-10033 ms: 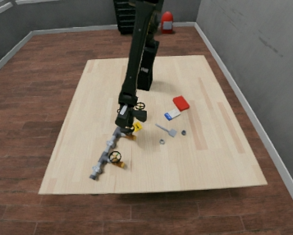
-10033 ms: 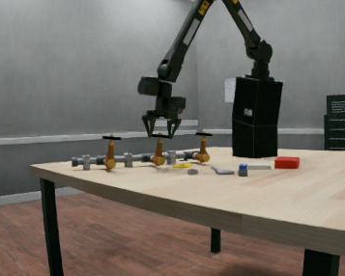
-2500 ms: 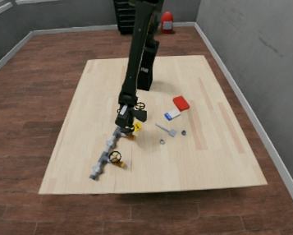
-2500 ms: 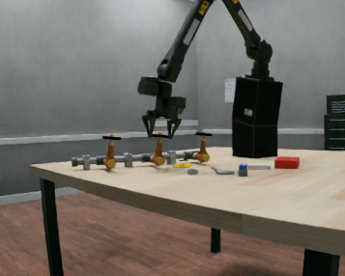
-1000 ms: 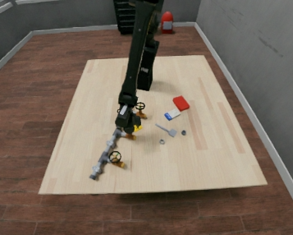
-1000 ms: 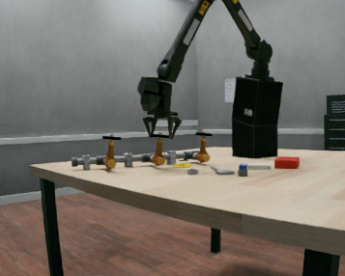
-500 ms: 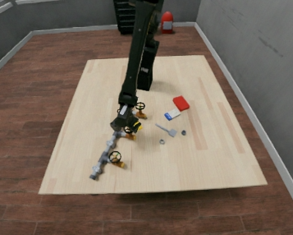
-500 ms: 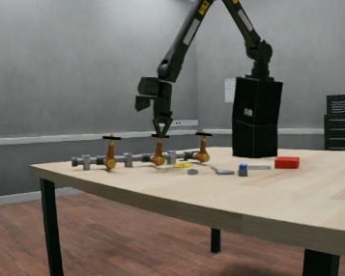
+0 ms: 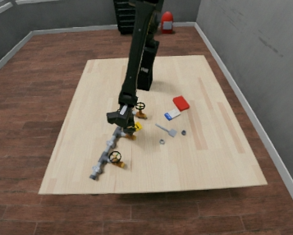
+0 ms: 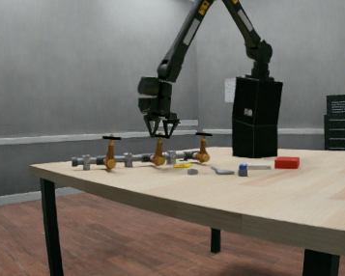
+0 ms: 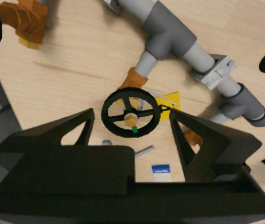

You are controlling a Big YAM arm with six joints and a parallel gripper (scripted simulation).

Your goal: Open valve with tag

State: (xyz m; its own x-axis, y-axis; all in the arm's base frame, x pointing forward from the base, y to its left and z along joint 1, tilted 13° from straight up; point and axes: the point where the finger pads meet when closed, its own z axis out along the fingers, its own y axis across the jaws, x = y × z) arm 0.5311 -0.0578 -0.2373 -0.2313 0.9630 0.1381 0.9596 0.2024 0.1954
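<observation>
My hand is 9 cm past the yellow tag, 3 cm to the right of it and 12 cm above it. From my hand the other things lie so: blue-and-white block: 18 cm behind, 30 cm to the left, 11 cm below; grey flat tool: 5 cm behind, 25 cm to the left, 11 cm below; grey part: 2 cm behind, 36 cm to the left, 11 cm below.
</observation>
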